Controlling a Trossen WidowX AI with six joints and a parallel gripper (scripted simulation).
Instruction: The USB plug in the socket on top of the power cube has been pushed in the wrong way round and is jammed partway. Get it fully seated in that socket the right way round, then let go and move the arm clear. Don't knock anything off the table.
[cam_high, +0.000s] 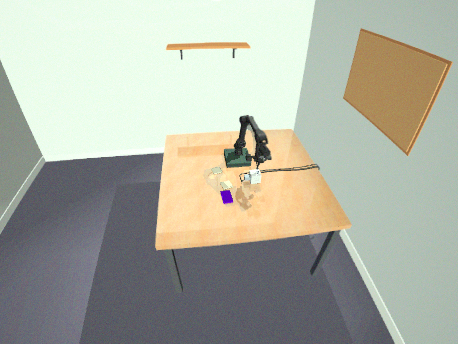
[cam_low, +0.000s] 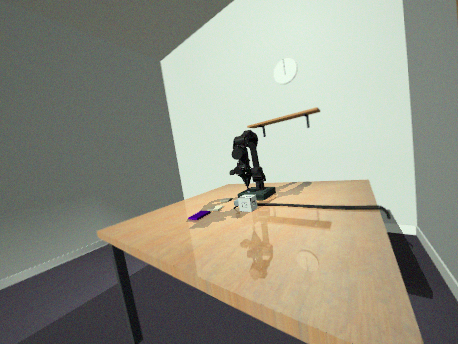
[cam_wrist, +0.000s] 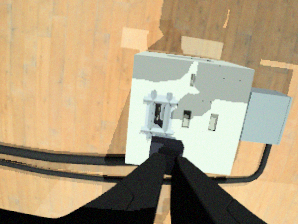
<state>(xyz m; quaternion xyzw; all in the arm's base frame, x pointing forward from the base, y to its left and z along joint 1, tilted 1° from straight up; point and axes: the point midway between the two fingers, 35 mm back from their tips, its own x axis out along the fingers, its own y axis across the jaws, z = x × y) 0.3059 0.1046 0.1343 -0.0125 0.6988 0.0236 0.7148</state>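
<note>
My gripper tip is 20 mm above the dark USB plug. Round my gripper tip: purple card (240 mm to the right, 180 mm ahead, 130 mm below).
</note>
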